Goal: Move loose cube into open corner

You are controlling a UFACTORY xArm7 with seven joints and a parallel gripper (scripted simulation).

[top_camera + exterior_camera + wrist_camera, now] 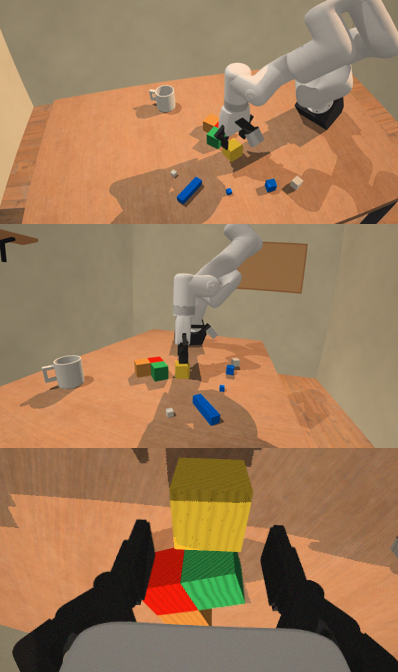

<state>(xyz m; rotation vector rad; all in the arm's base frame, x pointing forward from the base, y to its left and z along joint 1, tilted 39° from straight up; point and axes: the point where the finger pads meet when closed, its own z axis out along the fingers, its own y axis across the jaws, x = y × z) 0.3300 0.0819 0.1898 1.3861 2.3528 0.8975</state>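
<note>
The yellow cube is 6 cm below my hand. From my hand the other things lie so: red cube: 10 cm to the right, 6 cm below, 3 cm ahead; green cube: 6 cm to the right, 6 cm below, 6 cm ahead; orange cube: 13 cm to the right, 7 cm ahead, 6 cm below.
</note>
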